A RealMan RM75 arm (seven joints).
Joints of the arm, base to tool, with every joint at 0 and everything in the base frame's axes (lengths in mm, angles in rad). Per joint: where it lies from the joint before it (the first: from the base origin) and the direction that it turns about. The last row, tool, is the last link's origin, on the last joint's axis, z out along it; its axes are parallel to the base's.
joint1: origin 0.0 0.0 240.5 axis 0 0 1
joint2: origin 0.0 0.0 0.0 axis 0 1 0
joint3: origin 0.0 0.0 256.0 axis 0 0 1
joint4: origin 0.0 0.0 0.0 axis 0 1 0
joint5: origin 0.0 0.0 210.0 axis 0 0 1
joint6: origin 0.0 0.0 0.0 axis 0 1 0
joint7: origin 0.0 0.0 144.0 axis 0 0 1
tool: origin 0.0 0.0 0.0
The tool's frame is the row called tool.
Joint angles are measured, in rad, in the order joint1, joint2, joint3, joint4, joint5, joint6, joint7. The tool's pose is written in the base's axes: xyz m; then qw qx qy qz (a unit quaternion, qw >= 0). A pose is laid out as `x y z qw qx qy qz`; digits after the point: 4 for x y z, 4 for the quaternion.
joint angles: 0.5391 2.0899 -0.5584 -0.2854 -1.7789 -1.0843 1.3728
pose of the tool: 0.3169 0.3453 -0.0406 0.2826 -0.7997 0.4466 0.2847
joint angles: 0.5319 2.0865 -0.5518 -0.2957 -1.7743 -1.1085 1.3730
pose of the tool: 0.3170 0.3447 -0.0357 0.2827 -0.7989 0.4425 0.2934
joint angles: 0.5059 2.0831 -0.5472 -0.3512 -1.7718 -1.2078 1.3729
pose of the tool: 0.3125 0.3403 -0.0214 0.2727 -0.8079 0.4151 0.3173
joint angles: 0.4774 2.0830 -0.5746 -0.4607 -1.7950 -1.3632 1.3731
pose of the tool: 0.2988 0.3324 -0.0047 0.2400 -0.8414 0.3531 0.3312
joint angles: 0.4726 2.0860 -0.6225 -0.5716 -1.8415 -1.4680 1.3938
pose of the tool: 0.2827 0.3290 0.0042 0.2007 -0.8778 0.2980 0.3168
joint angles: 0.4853 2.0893 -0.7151 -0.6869 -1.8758 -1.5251 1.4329
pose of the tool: 0.2612 0.3319 0.0071 0.1594 -0.9133 0.2444 0.2843
